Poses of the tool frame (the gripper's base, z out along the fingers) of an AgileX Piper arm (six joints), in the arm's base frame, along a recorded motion.
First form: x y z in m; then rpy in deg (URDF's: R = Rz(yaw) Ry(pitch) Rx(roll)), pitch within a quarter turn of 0, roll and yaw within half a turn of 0.
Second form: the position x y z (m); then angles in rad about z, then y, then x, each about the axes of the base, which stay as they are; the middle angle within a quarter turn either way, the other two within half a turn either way. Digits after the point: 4 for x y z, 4 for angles.
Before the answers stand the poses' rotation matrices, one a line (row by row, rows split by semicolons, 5 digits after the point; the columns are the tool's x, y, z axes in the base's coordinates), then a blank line. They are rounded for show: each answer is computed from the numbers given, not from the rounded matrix.
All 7 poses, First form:
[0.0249 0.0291 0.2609 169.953 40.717 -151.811]
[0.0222 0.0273 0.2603 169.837 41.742 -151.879]
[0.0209 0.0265 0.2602 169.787 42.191 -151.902]
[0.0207 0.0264 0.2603 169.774 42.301 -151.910]
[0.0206 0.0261 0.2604 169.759 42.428 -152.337]
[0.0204 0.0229 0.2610 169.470 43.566 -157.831]
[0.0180 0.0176 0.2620 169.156 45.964 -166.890]
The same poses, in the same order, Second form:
-0.66804 -0.56544 0.48373; -0.35804 0.81412 0.45718; -0.65232 0.13223 -0.74632
-0.65807 -0.56755 0.49481; -0.35169 0.81275 0.46450; -0.66578 0.13166 -0.73444
-0.65359 -0.56856 0.49956; -0.34895 0.81208 0.46771; -0.67160 0.13137 -0.72917
-0.65250 -0.56879 0.50073; -0.34826 0.81194 0.46849; -0.67303 0.13131 -0.72787
-0.65375 -0.56311 0.50548; -0.34269 0.81590 0.46570; -0.67466 0.13123 -0.72637
-0.67102 -0.48762 0.55853; -0.27341 0.86295 0.42492; -0.68919 0.13242 -0.71238
-0.67699 -0.35450 0.64499; -0.15767 0.92587 0.34338; -0.71890 0.13077 -0.68270

[0.0249 0.0291 0.2609 2.4392 0.5049 -2.5920]
[0.0222 0.0273 0.2603 2.4299 0.5176 -2.5777]
[0.0209 0.0265 0.2602 2.4257 0.5231 -2.5713]
[0.0207 0.0264 0.2603 2.4246 0.5244 -2.5697]
[0.0206 0.0261 0.2604 2.4305 0.5299 -2.5715]
[0.0204 0.0229 0.2610 2.5132 0.5926 -2.6038]
[0.0180 0.0176 0.2620 2.6592 0.7010 -2.6756]

